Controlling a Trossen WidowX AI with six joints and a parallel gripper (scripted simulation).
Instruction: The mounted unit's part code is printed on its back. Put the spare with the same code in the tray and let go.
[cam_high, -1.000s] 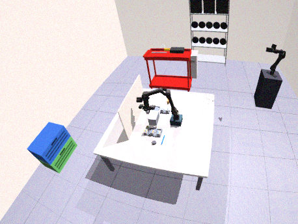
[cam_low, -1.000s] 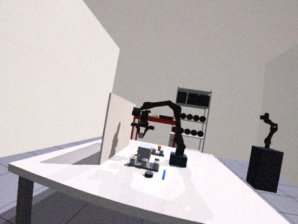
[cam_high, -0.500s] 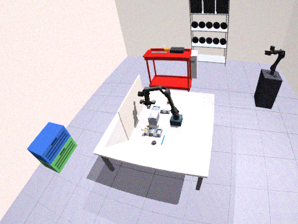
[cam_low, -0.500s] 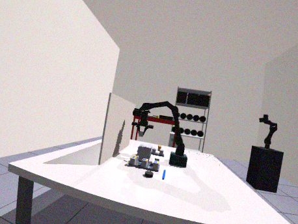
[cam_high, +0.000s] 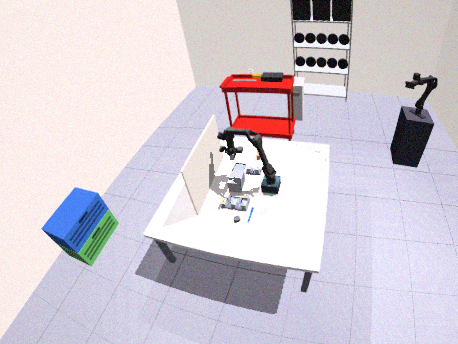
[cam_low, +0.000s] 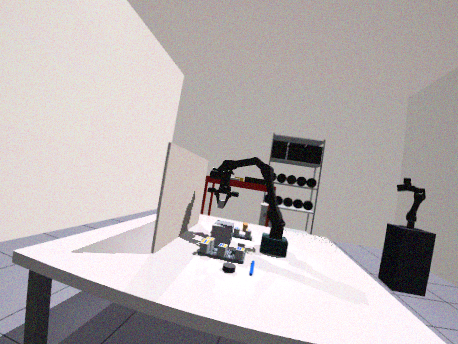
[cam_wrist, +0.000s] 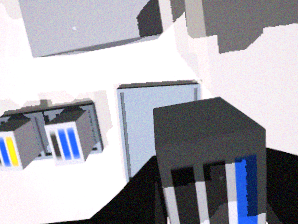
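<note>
Now: the grey-blue tray 17 cm below my gripper tip, 6 cm to the right of it and 1 cm behind it. From my gripper tip the other things lie so: grey mounted unit: 15 cm to the left, 12 cm below, 7 cm behind; white panel: 16 cm to the left, 16 cm ahead, 5 cm above; blue pen: 41 cm to the left, 27 cm behind, 17 cm below.
</note>
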